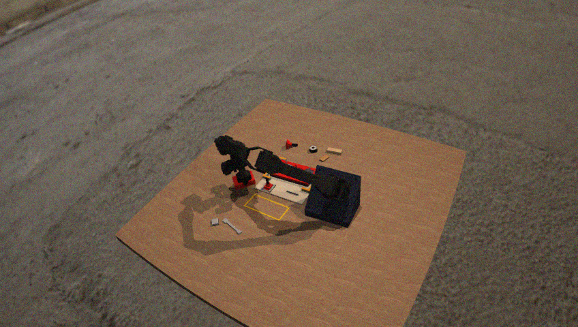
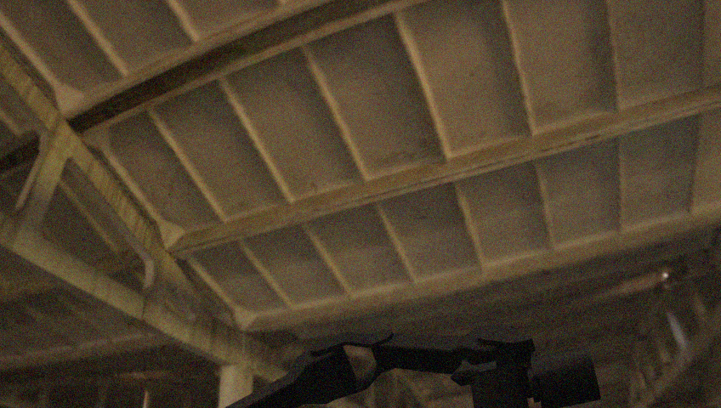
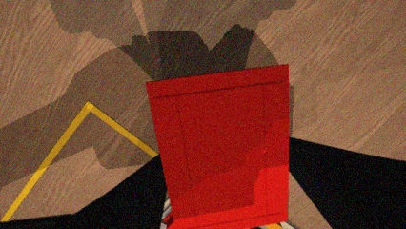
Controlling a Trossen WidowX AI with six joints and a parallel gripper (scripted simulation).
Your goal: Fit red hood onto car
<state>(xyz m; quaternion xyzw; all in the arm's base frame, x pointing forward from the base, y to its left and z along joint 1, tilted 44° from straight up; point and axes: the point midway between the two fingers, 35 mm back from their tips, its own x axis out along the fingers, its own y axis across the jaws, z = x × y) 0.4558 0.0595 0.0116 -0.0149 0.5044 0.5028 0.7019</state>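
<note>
Right now the jig plate is 160 mm behind my gripper tip, 140 mm to the right of it and 40 mm below it. Also, from my gripper tip: red hood 10 mm above.
</note>
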